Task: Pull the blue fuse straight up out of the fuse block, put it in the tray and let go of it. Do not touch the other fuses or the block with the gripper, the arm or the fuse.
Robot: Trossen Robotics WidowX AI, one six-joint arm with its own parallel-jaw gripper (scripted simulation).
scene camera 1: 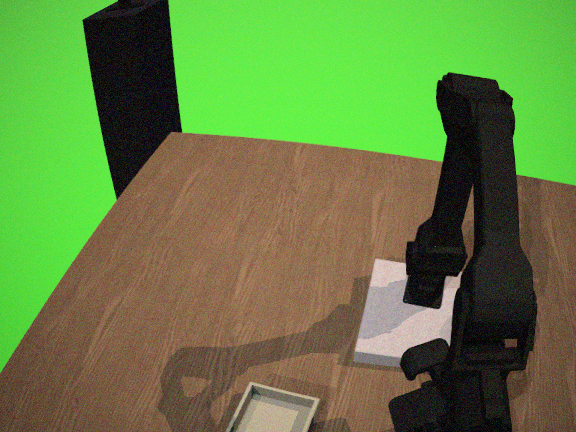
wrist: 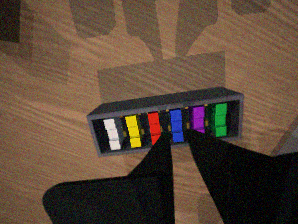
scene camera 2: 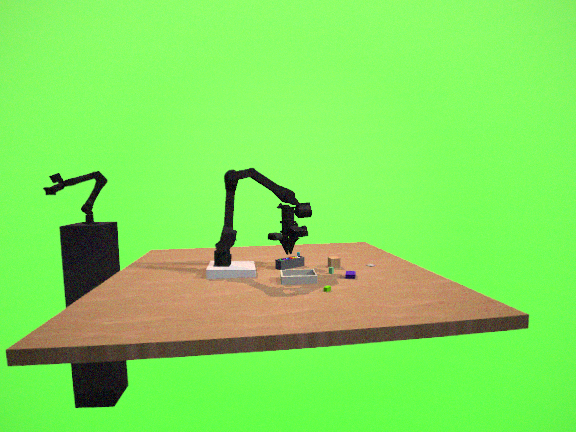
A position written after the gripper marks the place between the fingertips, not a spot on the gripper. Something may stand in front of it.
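Note:
The gripper [scene camera 2: 288, 254] is visible, and the wrist view likewise shows the gripper [wrist: 177, 137].

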